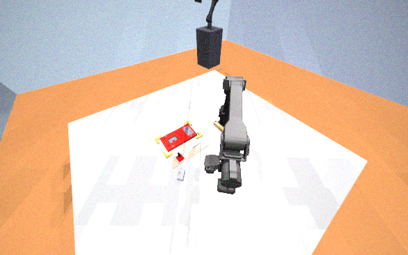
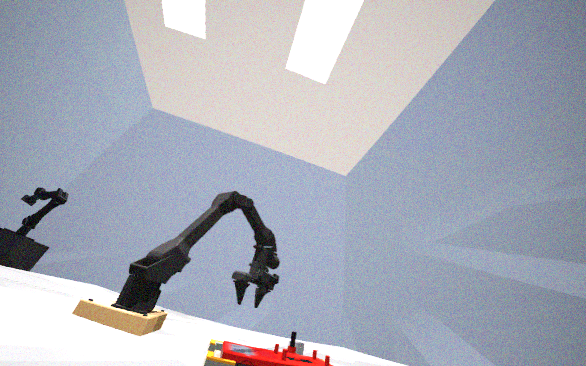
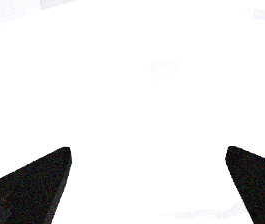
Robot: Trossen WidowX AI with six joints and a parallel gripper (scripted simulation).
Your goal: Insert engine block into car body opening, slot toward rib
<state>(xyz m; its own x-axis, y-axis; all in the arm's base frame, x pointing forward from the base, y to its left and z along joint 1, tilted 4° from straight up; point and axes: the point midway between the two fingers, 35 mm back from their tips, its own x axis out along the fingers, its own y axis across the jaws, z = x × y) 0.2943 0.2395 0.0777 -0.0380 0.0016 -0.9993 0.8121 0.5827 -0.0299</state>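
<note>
The engine block lies 130 mm ahead of my gripper tip, 170 mm to the right of it and 80 mm below it.
</note>
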